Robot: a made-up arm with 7 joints. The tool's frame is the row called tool. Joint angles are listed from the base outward.
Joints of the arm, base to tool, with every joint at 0 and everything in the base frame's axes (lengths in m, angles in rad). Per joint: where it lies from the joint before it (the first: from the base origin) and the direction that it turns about. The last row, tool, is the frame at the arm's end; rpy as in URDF.
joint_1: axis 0 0 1 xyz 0 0 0.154
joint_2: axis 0 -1 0 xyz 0 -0.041 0.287
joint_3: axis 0 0 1 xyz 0 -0.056 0.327
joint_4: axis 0 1 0 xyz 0.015 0.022 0.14
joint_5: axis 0 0 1 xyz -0.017 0.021 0.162
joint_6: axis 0 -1 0 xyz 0 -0.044 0.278
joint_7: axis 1 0 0 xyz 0.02 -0.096 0.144
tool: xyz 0 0 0 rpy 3.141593 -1.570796 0
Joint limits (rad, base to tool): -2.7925..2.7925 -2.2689..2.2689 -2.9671..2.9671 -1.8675..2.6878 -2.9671..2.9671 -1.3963..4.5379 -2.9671..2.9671
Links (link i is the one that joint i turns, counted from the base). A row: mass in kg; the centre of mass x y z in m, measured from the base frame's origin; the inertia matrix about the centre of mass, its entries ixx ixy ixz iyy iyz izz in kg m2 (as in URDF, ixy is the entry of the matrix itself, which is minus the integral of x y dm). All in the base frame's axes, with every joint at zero. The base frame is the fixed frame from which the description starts. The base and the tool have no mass.
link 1: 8.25; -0.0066 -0.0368 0.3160; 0.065 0 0 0.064 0.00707 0.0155
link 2: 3.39; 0.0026 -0.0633 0.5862; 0.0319 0 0 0.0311 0.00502 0.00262
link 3: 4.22; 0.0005 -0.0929 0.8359; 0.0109 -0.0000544 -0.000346 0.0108 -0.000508 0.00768
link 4: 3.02; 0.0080 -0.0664 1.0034; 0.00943 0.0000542 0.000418 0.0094 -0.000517 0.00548
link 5: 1.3; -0.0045 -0.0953 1.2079; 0.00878 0 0 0.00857 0.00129 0.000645
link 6: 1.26; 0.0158 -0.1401 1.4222; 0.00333 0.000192 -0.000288 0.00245 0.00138 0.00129
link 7: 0.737; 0.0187 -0.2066 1.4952; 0.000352 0 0 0.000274 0 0.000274
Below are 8 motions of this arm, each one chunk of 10 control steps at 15 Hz.
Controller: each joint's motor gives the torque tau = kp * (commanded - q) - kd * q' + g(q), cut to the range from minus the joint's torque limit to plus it. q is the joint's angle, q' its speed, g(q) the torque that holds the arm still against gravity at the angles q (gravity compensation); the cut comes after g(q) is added. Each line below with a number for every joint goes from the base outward.
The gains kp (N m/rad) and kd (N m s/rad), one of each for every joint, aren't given. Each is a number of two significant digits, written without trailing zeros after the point. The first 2 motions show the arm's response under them.
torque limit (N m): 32 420 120 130 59 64 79
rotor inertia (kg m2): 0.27 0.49 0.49 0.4 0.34 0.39 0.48
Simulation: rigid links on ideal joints. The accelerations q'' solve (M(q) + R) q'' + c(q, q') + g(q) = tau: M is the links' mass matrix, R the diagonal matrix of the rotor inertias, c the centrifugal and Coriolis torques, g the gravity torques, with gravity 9.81 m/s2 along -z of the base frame. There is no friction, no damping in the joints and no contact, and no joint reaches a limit. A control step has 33 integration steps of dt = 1/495 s. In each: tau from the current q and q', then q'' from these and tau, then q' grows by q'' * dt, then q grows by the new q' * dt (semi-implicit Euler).
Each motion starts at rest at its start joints. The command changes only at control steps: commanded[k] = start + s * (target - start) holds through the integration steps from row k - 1 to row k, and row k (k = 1, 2, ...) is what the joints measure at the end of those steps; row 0 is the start. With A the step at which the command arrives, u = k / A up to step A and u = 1 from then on. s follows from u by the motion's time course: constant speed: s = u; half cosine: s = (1 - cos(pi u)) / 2; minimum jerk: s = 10 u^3 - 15 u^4 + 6 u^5; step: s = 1 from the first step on.
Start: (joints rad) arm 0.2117 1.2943 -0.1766 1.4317 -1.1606 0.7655 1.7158
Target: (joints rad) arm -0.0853 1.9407 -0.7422 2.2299 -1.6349 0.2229 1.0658
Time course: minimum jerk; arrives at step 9
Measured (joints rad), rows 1 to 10:
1: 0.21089 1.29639 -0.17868 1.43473 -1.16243 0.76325 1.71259
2: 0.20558 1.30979 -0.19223 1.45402 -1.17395 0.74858 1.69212
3: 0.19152 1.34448 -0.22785 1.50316 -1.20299 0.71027 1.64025
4: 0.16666 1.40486 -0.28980 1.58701 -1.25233 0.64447 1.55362
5: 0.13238 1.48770 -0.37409 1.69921 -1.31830 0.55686 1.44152
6: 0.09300 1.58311 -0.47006 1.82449 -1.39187 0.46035 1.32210
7: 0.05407 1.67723 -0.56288 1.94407 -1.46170 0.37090 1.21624
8: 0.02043 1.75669 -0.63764 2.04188 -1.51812 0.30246 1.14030
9: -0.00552 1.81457 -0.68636 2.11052 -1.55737 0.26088 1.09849
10: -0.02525 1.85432 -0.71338 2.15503 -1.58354 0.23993 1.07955
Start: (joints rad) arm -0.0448 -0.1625 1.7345 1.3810 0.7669 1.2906 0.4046
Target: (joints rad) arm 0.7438 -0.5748 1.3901 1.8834 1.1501 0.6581 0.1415
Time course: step
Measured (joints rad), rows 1 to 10:
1: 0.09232 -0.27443 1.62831 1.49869 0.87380 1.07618 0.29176
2: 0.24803 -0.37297 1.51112 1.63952 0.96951 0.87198 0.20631
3: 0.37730 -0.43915 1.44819 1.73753 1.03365 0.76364 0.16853
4: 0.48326 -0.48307 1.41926 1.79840 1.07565 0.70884 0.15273
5: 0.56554 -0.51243 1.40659 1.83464 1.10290 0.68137 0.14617
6: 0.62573 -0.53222 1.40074 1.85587 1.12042 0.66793 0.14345
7: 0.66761 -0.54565 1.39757 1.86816 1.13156 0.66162 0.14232
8: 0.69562 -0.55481 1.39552 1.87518 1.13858 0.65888 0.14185
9: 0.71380 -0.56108 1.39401 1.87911 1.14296 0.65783 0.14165
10: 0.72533 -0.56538 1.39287 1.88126 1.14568 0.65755 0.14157
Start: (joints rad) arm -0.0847 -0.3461 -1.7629 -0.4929 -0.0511 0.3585 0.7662
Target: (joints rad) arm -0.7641 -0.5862 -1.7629 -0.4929 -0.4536 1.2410 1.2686
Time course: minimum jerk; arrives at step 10
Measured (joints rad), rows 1 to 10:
1: -0.08568 -0.34661 -1.76273 -0.49287 -0.05217 0.36126 0.76804
2: -0.09262 -0.35002 -1.76183 -0.49277 -0.05920 0.37957 0.78004
3: -0.11295 -0.35947 -1.76033 -0.49288 -0.07779 0.42849 0.81129
4: -0.15221 -0.37702 -1.75884 -0.49359 -0.11103 0.51534 0.86541
5: -0.21141 -0.40272 -1.75797 -0.49507 -0.15814 0.63622 0.93900
6: -0.28707 -0.43459 -1.75822 -0.49710 -0.21479 0.77751 1.02301
7: -0.37262 -0.46902 -1.75977 -0.49899 -0.27411 0.91985 1.10545
8: -0.46007 -0.50165 -1.76240 -0.49984 -0.32853 1.04337 1.17462
9: -0.54133 -0.52864 -1.76540 -0.49910 -0.37182 1.13354 1.22254
10: -0.60999 -0.54813 -1.76780 -0.49693 -0.40163 1.18713 1.24851

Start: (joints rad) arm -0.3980 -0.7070 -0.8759 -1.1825 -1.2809 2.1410 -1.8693
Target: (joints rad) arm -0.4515 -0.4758 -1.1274 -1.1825 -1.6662 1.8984 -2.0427
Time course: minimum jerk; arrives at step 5
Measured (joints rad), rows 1 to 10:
1: -0.39849 -0.70311 -0.88084 -1.18238 -1.28786 2.13597 -1.87360
2: -0.40116 -0.68270 -0.90701 -1.18204 -1.32448 2.10887 -1.89610
3: -0.40676 -0.64288 -0.95866 -1.18235 -1.39626 2.05436 -1.93922
4: -0.41469 -0.59638 -1.01826 -1.18334 -1.47976 1.99156 -1.98608
5: -0.42429 -0.55939 -1.06292 -1.18374 -1.54486 1.94617 -2.01708
6: -0.43352 -0.53361 -1.09001 -1.18332 -1.58789 1.92167 -2.03190
7: -0.44062 -0.51576 -1.10571 -1.18277 -1.61569 1.90970 -2.03820
8: -0.44534 -0.50339 -1.11474 -1.18241 -1.63361 1.90391 -2.04083
9: -0.44818 -0.49482 -1.11994 -1.18226 -1.64516 1.90109 -2.04192
10: -0.44977 -0.48890 -1.12294 -1.18224 -1.65260 1.89971 -2.04238

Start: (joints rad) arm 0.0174 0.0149 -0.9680 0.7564 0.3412 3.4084 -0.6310
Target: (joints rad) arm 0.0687 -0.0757 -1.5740 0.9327 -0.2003 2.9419 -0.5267
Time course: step
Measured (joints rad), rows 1 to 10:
1: 0.05010 -0.01467 -1.16953 0.81464 0.18052 3.24318 -0.58643
2: 0.05290 -0.03334 -1.33601 0.86052 0.04712 3.09460 -0.55249
3: 0.04840 -0.04498 -1.43591 0.88673 -0.03992 3.01638 -0.53746
4: 0.04748 -0.05340 -1.49421 0.90311 -0.09631 2.97791 -0.53117
5: 0.04991 -0.05973 -1.52778 0.91367 -0.13285 2.95926 -0.52856
6: 0.05373 -0.06444 -1.54705 0.92049 -0.15656 2.95024 -0.52747
7: 0.05759 -0.06788 -1.55813 0.92488 -0.17194 2.94588 -0.52702
8: 0.06087 -0.07033 -1.56456 0.92770 -0.18193 2.94378 -0.52684
9: 0.06338 -0.07205 -1.56832 0.92950 -0.18841 2.94277 -0.52676
10: 0.06520 -0.07324 -1.57054 0.93065 -0.19260 2.94229 -0.52673

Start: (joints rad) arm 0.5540 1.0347 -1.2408 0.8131 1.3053 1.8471 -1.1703
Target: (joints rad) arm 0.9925 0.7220 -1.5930 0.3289 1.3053 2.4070 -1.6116
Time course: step
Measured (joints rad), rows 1 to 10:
1: 0.60722 0.94963 -1.37639 0.65430 1.30385 2.04692 -1.35486
2: 0.68054 0.88082 -1.46803 0.52757 1.30093 2.22390 -1.50035
3: 0.75526 0.83128 -1.51859 0.45128 1.30146 2.31636 -1.56510
4: 0.82594 0.79646 -1.54763 0.40619 1.30299 2.36246 -1.59227
5: 0.88654 0.77230 -1.56473 0.37972 1.30456 2.38539 -1.60356
6: 0.93368 0.75565 -1.57495 0.36384 1.30577 2.39682 -1.60824
7: 0.96696 0.74427 -1.58119 0.35383 1.30654 2.40250 -1.61019
8: 0.98808 0.73660 -1.58511 0.34706 1.30688 2.40525 -1.61099
9: 0.99972 0.73150 -1.58766 0.34217 1.30690 2.40651 -1.61133
10: 1.00468 0.72816 -1.58939 0.33848 1.30673 2.40703 -1.61148

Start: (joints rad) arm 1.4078 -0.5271 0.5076 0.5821 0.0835 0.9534 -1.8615
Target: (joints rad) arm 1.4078 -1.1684 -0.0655 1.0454 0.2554 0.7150 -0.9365
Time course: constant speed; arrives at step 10
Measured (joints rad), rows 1 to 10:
1: 1.40787 -0.54194 0.48908 0.58840 0.08666 0.94677 -1.82195
2: 1.40677 -0.57275 0.45418 0.61014 0.09507 0.93168 -1.75238
3: 1.40627 -0.61502 0.40956 0.64322 0.10719 0.91139 -1.66947
4: 1.40714 -0.66493 0.35945 0.68309 0.12157 0.88854 -1.58096
5: 1.40925 -0.71984 0.30629 0.72667 0.13725 0.86464 -1.49012
6: 1.41213 -0.77801 0.25144 0.77213 0.15365 0.84040 -1.39831
7: 1.41537 -0.83828 0.19565 0.81845 0.17045 0.81612 -1.30610
8: 1.41861 -0.89993 0.13934 0.86512 0.18746 0.79192 -1.21372
9: 1.42162 -0.96246 0.08275 0.91186 0.20458 0.76782 -1.12128
10: 1.42423 -1.02558 0.02600 0.95856 0.22176 0.74380 -1.02880

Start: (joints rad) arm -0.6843 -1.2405 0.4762 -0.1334 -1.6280 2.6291 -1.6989
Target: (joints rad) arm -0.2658 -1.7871 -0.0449 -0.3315 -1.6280 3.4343 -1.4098
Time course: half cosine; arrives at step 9
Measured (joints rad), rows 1 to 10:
1: -0.68365 -1.24476 0.47080 -0.13657 -1.62790 2.63795 -1.69516
2: -0.68018 -1.26094 0.45112 -0.14659 -1.62760 2.67118 -1.68156
3: -0.67059 -1.29373 0.41292 -0.16352 -1.62713 2.73652 -1.65568
4: -0.65168 -1.34376 0.35681 -0.18588 -1.62663 2.83201 -1.61887
5: -0.62147 -1.40807 0.28713 -0.21140 -1.62622 2.94899 -1.57482
6: -0.57977 -1.48096 0.21082 -0.23743 -1.62601 3.07468 -1.52854
7: -0.52831 -1.55494 0.13615 -0.26137 -1.62603 3.19444 -1.48546
8: -0.47058 -1.62197 0.07151 -0.28095 -1.62632 3.29399 -1.45073
9: -0.41160 -1.67458 0.02431 -0.29429 -1.62692 3.36136 -1.42852
10: -0.35688 -1.71117 -0.00527 -0.30310 -1.62772 3.39759 -1.41775

